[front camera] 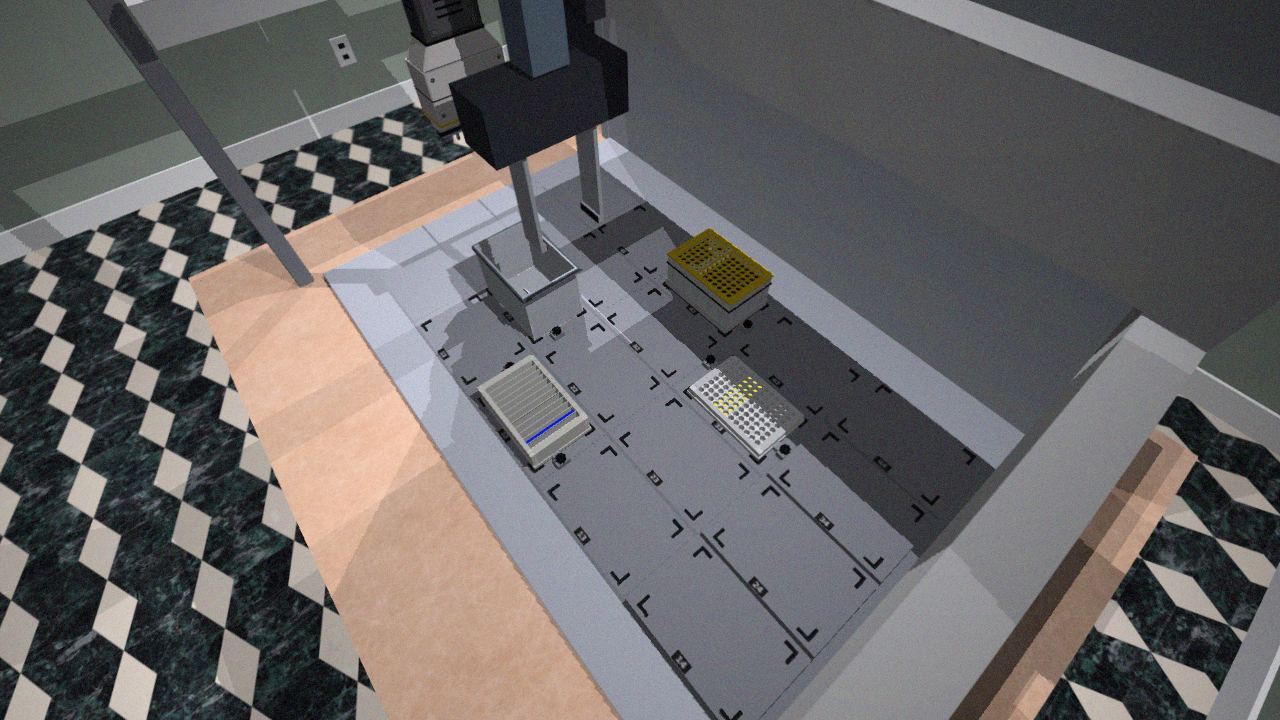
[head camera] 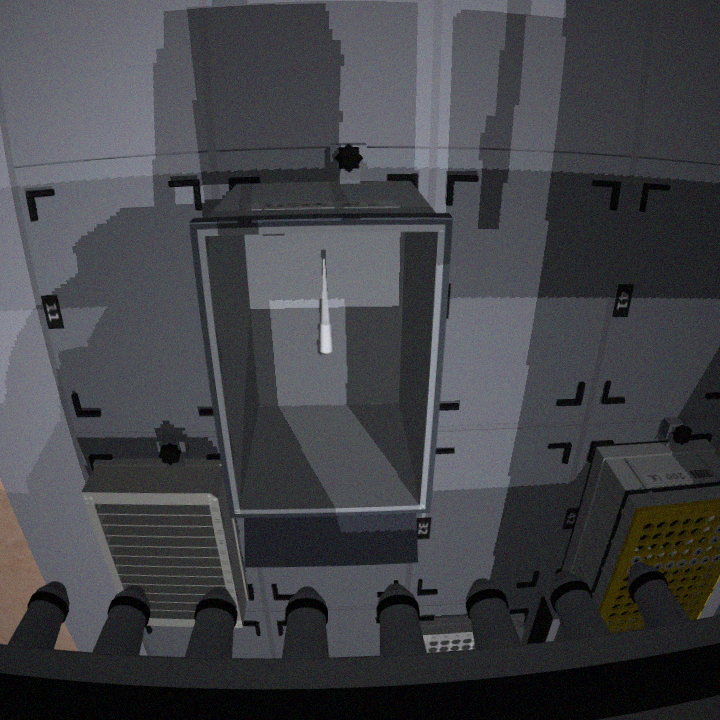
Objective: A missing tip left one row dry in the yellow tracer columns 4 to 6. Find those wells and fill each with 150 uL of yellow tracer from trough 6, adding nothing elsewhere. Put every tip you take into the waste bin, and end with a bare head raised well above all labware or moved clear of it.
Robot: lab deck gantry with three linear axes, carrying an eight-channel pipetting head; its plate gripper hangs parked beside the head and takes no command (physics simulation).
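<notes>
The pipetting head [front camera: 453, 76] hangs raised at the bin's far side in the front view; its eight nozzles are bare in the head view. My parked plate gripper [front camera: 563, 234] has two fingers apart, with nothing held. The waste bin [front camera: 541, 308] [head camera: 438, 335] holds one white tip [head camera: 325, 335]. The white well plate [front camera: 756, 420] [head camera: 450, 634] shows a yellow band in the front view; single wells are too small to judge. The trough reservoir [front camera: 503, 419] [head camera: 154, 498] shows blue in one trough; yellow does not show. The yellow tip rack [front camera: 729, 273] [head camera: 661, 512] stands behind the plate.
The grey deck [front camera: 626, 501] bears black corner marks and numbered labels. Small black knobs stand beside the labware, one [front camera: 560, 458] at the reservoir's corner. A tall grey wall [front camera: 895, 197] runs along the back, and a thick light beam [front camera: 1011, 501] crosses at the right.
</notes>
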